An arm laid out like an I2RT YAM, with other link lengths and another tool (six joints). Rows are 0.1 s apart.
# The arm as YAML. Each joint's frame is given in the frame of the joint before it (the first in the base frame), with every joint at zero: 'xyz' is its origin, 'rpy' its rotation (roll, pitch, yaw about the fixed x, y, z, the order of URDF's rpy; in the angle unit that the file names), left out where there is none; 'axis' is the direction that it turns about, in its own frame. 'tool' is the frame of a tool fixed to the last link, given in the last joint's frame.
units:
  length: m
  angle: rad
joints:
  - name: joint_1
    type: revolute
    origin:
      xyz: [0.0, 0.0, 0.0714]
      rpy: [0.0, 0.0, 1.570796]
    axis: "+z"
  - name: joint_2
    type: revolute
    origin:
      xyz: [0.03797, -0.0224, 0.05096]
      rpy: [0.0, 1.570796, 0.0]
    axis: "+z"
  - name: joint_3
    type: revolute
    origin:
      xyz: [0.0, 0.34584, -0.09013]
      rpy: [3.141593, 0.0, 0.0]
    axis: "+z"
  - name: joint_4
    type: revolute
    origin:
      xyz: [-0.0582, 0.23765, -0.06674]
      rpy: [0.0, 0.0, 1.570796]
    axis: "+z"
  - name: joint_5
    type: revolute
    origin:
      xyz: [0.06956, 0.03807, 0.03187]
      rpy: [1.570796, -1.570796, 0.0]
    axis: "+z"
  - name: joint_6
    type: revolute
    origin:
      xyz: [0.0, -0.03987, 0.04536]
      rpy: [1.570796, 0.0, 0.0]
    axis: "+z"
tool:
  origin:
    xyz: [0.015, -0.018, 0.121]
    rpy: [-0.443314, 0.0, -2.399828]
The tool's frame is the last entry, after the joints.
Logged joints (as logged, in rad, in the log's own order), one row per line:
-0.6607, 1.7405, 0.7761, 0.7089, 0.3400, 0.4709
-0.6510, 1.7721, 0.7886, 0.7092, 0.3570, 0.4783
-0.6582, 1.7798, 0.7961, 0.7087, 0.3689, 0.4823
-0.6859, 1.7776, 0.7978, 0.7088, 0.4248, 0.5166
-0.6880, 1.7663, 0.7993, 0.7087, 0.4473, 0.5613
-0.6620, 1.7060, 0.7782, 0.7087, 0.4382, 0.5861
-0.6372, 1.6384, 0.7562, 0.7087, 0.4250, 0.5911
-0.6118, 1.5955, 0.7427, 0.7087, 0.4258, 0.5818
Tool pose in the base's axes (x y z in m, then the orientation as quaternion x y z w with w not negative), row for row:
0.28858, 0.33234, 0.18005, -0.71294, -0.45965, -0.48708, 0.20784
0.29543, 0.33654, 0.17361, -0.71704, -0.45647, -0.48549, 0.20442
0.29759, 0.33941, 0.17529, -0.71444, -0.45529, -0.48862, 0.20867
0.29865, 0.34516, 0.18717, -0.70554, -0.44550, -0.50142, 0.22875
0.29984, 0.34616, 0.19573, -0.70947, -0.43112, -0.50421, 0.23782
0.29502, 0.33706, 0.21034, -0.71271, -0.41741, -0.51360, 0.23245
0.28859, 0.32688, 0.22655, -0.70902, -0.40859, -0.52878, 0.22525
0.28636, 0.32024, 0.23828, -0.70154, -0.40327, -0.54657, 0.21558
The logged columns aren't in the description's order. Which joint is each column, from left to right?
Columns, left to right: joint_5, joint_2, joint_3, joint_1, joint_4, joint_6.
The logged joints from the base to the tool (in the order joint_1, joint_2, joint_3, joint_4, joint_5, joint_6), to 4 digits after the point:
0.7089, 1.7405, 0.7761, 0.3400, -0.6607, 0.4709
0.7092, 1.7721, 0.7886, 0.3570, -0.6510, 0.4783
0.7087, 1.7798, 0.7961, 0.3689, -0.6582, 0.4823
0.7088, 1.7776, 0.7978, 0.4248, -0.6859, 0.5166
0.7087, 1.7663, 0.7993, 0.4473, -0.6880, 0.5613
0.7087, 1.7060, 0.7782, 0.4382, -0.6620, 0.5861
0.7087, 1.6384, 0.7562, 0.4250, -0.6372, 0.5911
0.7087, 1.5955, 0.7427, 0.4258, -0.6118, 0.5818

